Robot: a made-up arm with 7 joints.
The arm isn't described. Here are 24 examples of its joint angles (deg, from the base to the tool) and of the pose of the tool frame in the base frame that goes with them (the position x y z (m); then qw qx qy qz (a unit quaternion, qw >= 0)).
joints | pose
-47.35 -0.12 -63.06 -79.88 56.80 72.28 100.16 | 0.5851 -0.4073 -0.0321 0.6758 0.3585 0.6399 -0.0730
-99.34 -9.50 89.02 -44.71 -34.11 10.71 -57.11 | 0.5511 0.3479 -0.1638 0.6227 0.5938 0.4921 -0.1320
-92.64 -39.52 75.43 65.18 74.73 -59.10 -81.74 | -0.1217 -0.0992 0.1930 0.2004 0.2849 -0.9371 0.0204
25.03 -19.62 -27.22 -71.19 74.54 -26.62 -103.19 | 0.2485 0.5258 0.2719 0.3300 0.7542 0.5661 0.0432
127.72 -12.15 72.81 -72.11 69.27 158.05 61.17 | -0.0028 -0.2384 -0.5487 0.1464 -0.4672 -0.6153 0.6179
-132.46 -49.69 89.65 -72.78 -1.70 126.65 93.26 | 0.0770 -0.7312 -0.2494 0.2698 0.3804 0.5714 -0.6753
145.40 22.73 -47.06 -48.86 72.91 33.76 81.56 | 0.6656 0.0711 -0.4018 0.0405 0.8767 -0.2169 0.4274
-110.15 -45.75 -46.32 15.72 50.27 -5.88 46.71 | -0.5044 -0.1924 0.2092 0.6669 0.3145 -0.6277 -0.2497
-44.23 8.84 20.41 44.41 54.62 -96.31 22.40 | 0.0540 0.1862 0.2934 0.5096 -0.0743 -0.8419 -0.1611
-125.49 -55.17 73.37 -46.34 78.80 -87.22 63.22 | -0.1346 -0.0310 0.0172 0.1213 -0.4945 0.5582 0.6551
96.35 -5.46 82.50 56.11 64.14 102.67 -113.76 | 0.2446 0.5149 0.4934 0.3754 -0.6989 -0.6087 -0.0031
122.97 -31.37 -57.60 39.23 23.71 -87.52 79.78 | -0.1754 0.1209 -0.0278 0.1163 -0.0545 0.1342 -0.9826
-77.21 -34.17 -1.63 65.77 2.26 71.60 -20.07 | -0.6910 -0.0690 0.0605 0.4635 0.1645 -0.0975 0.8652
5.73 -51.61 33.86 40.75 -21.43 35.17 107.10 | -0.2708 -0.4539 0.2308 0.1256 0.2610 -0.7231 0.6271
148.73 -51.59 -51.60 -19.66 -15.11 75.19 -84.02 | -0.3791 0.5267 -0.8619 0.2426 0.3252 0.5355 -0.7407
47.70 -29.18 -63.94 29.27 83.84 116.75 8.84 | 0.2873 0.9813 0.2237 0.9305 0.0028 0.3188 -0.1803
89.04 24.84 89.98 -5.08 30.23 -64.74 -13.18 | 0.0514 0.4417 0.1707 0.8266 0.2841 -0.2441 0.4201
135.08 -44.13 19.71 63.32 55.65 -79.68 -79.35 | -0.0705 0.0985 -0.3085 0.1579 0.4731 -0.4210 -0.7576
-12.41 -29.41 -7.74 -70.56 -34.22 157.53 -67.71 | 0.5854 0.0184 0.7362 0.7846 0.2408 -0.5701 -0.0379
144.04 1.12 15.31 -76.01 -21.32 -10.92 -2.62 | 0.5591 0.5768 -0.0570 0.9345 0.2650 0.2355 0.0330
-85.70 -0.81 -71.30 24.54 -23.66 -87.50 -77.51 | -0.4598 0.0117 0.3198 0.2024 0.0966 -0.3844 0.8955
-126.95 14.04 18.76 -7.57 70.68 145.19 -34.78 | 0.6360 -0.0729 -0.0344 0.7591 0.0924 -0.4170 -0.4912
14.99 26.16 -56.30 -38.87 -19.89 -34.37 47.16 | 0.4535 0.5529 0.6306 0.9574 0.2191 -0.0098 0.1877
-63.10 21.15 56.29 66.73 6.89 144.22 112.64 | 0.0014 -0.5733 0.2926 0.4962 0.4991 -0.4392 0.5583
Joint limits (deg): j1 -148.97..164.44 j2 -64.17..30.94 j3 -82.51..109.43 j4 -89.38..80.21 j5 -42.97..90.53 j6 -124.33..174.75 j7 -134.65..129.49
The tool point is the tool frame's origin. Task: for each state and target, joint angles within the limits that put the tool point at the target. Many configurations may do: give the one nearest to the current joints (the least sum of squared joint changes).
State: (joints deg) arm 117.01 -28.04 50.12 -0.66 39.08 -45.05 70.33
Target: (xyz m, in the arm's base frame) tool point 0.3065 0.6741 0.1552
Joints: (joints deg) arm 115.97 -17.10 47.49 -29.12 32.15 -10.66 70.58
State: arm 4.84 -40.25 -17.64 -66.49 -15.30 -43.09 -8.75
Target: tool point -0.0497 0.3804 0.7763
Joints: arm 18.80 -34.11 -36.83 -63.42 -17.32 -39.08 -10.87
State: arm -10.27 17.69 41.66 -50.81 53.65 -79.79 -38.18
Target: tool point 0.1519 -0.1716 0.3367
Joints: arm -32.48 8.88 46.96 -44.35 31.19 -64.87 -37.00
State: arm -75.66 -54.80 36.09 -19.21 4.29 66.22 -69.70
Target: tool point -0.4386 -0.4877 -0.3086
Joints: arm -81.80 -64.17 18.36 -5.82 2.16 67.97 -71.81
